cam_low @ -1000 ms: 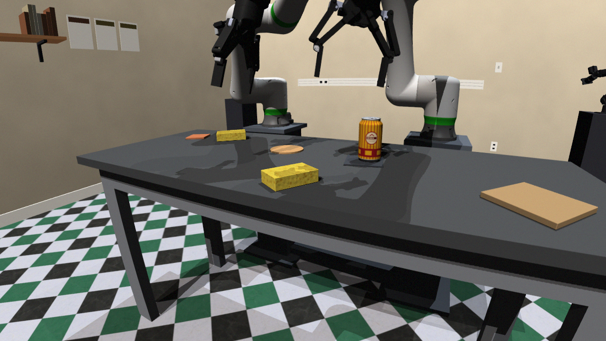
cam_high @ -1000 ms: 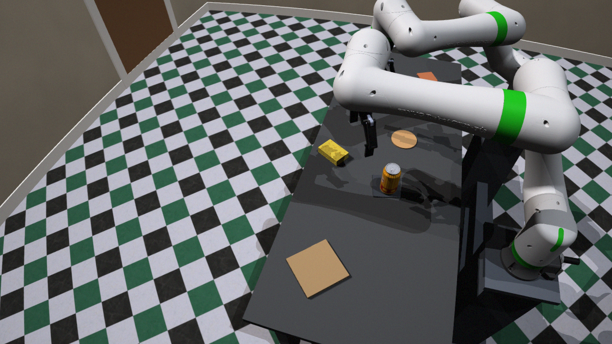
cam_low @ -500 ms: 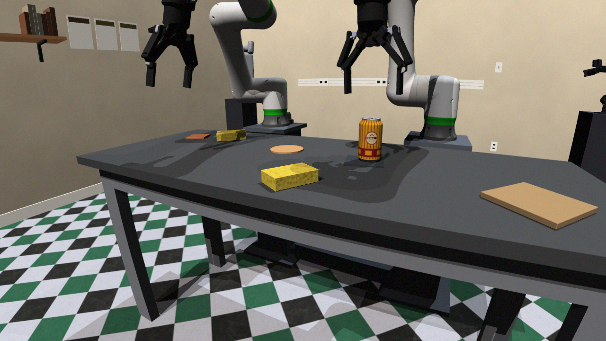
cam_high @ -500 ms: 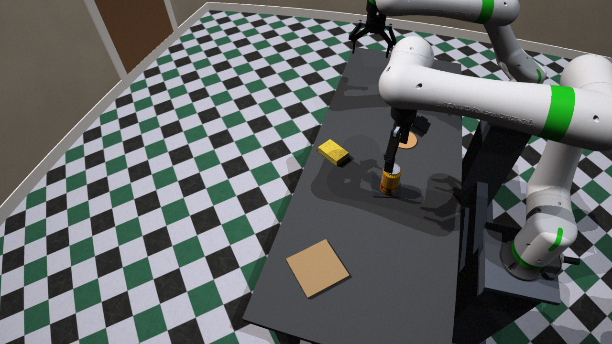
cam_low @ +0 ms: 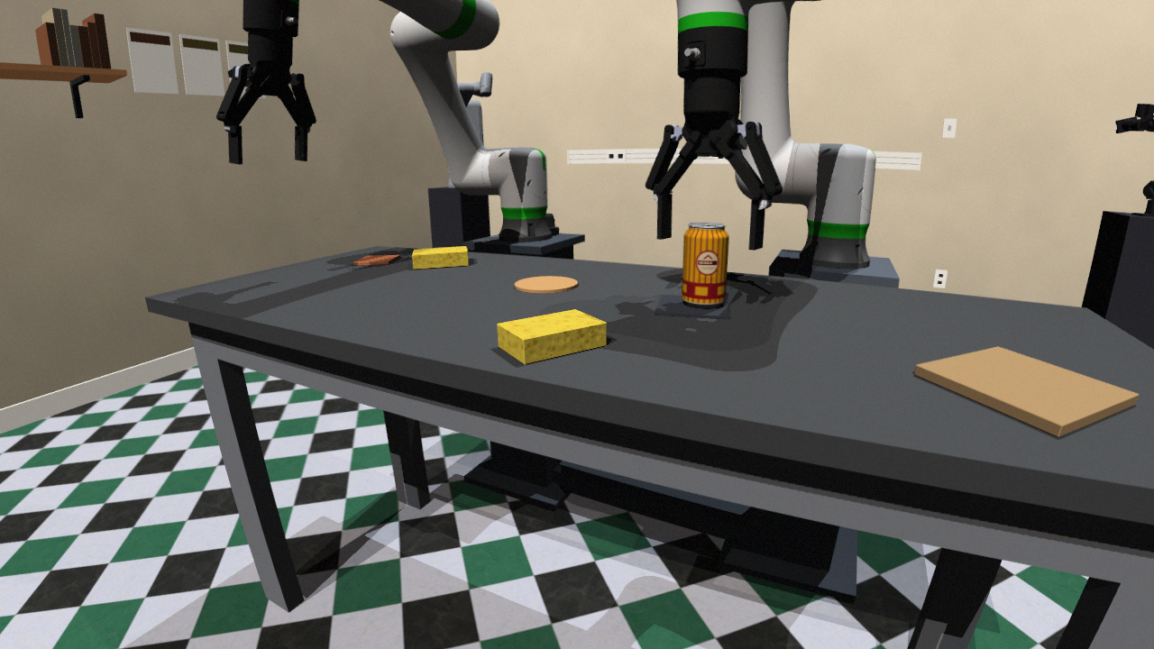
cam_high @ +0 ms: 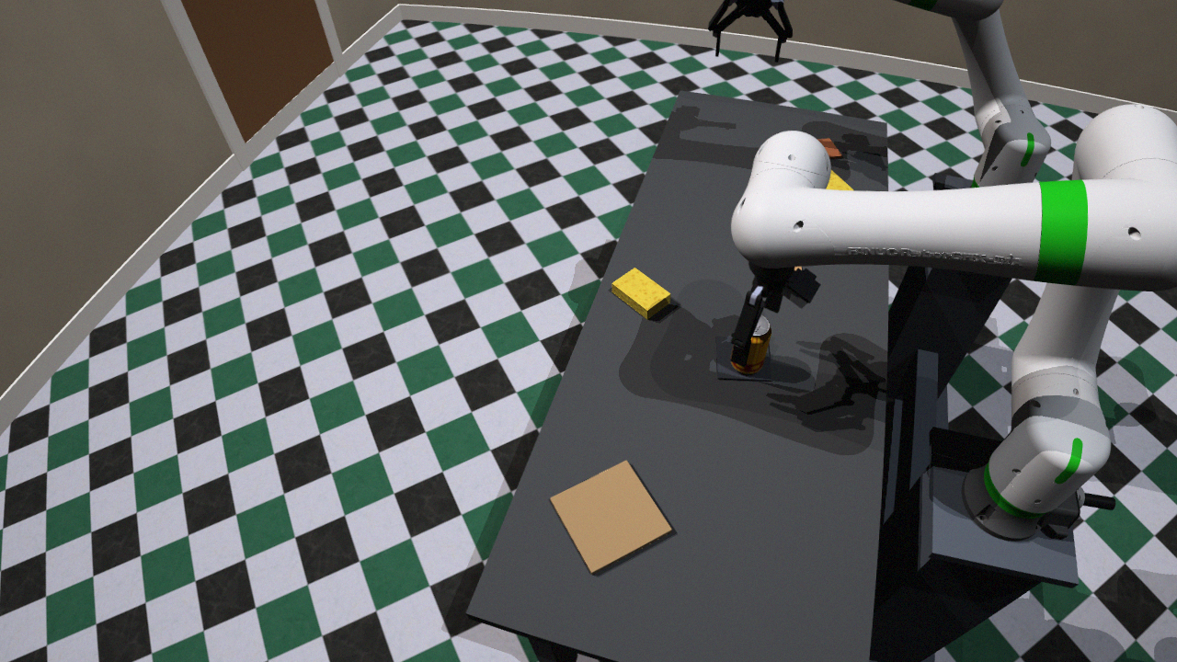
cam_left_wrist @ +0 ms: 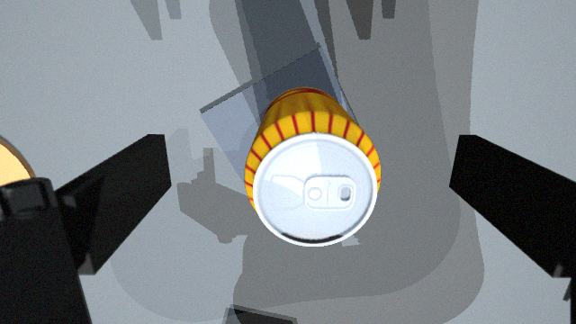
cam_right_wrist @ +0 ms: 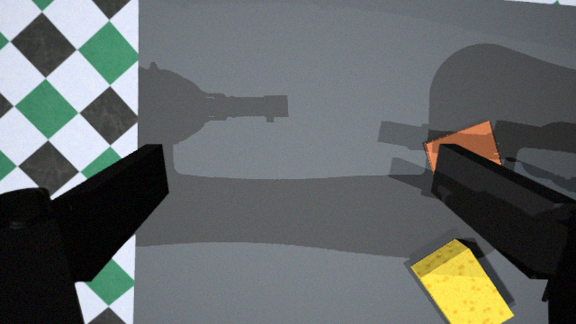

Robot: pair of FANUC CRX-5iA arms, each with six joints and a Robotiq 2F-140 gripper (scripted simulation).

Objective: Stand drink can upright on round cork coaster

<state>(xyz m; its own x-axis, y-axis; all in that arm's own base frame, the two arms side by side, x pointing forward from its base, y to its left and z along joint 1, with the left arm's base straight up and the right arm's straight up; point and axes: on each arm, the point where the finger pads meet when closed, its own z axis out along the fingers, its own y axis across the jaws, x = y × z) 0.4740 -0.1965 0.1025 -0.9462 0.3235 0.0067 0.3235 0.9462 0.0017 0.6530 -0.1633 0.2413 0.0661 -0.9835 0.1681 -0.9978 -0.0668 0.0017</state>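
Right now the yellow drink can is 4 cm below my left hand. Round my left hand: dark square coaster: 1 cm ahead, 1 cm to the right, 10 cm below; then yellow sponge: 9 cm behind, 59 cm to the right, 9 cm below; then orange tile: 6 cm behind, 77 cm to the right, 10 cm below.
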